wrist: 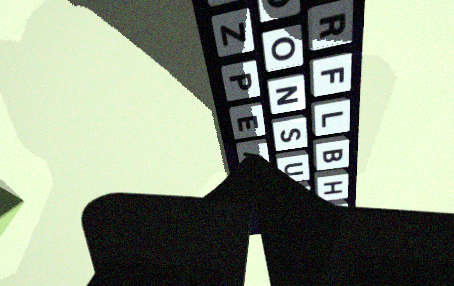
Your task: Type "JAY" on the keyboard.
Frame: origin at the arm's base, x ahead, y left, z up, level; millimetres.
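Seen in the pictures: gripper, fingertip midpoint: (pixel 253 165).
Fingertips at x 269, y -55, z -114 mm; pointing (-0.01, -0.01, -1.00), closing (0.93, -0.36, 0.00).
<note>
A point is followed by its place in that frame.
The black keyboard (pixel 264 86) {y -20, x 285, z -120 mm} with white letter keys runs from the top of the wrist view down behind the gripper, its letters turned sideways. The A key (pixel 261 150) {y -48, x 275, z -115 mm} is mostly hidden; a part of it shows right at the fingertips, partly in shadow. No J or Y key can be made out. My gripper (pixel 253 165) {y -55, x 269, z -114 mm} is shut and empty, with its dark tips over the lower part of the A key. Whether the tips touch the key cannot be told.
The E key (pixel 246 123) {y -33, x 272, z -115 mm} and P key (pixel 240 81) {y -13, x 275, z -115 mm} lie above the A key in the same column. The S key (pixel 290 134) {y -44, x 290, z -115 mm} and U key (pixel 292 169) {y -64, x 287, z -115 mm} are in the middle column, and the B key (pixel 332 154) {y -61, x 307, z -115 mm} and H key (pixel 331 187) {y -80, x 304, z -115 mm} in the right one. A dark green pointed object (pixel 9 202) {y -40, x 109, z -125 mm} shows at the left edge.
</note>
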